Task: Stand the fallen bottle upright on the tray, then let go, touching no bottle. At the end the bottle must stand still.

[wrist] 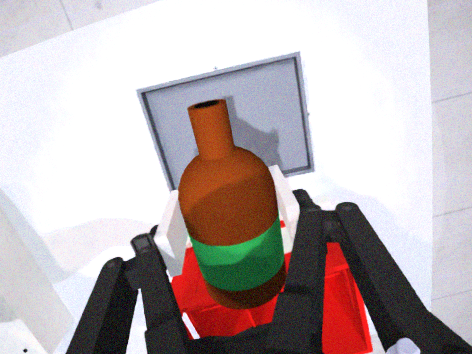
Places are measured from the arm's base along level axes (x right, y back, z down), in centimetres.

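Where they show: gripper, between the fingertips: (228,194).
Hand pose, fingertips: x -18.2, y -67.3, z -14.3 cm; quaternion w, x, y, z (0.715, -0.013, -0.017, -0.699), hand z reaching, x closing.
Each offset is from my fingertips to the top centre of the thing. "pt": to the spot under its first point. Level surfaces: height alone.
A brown bottle with a green band @(dx +0.0, dy -0.1, dz -5.5 cm) (230,200) is held between the white finger pads of my gripper (228,194). Its neck points to the top of the view, and its base is nearer the wrist. The gripper is shut on the bottle. The grey tray @(pt dx -8.9, dy -7.2, dz +24.5 cm) (260,65) with a raised rim lies on the white table beyond the bottle's neck. The bottle covers part of the tray, and a dark shadow falls on the tray floor. Whether the bottle's base touches anything cannot be told from this view.
A red crate @(pt dx +33.4, dy -12.4, dz +16.3 cm) (345,300) with compartments stands behind the gripper fingers at the bottom. The white table @(dz +25.0 cm) (370,125) ends at a right edge, with the tiled floor (452,150) beyond. A pale object (20,270) shows at the lower left.
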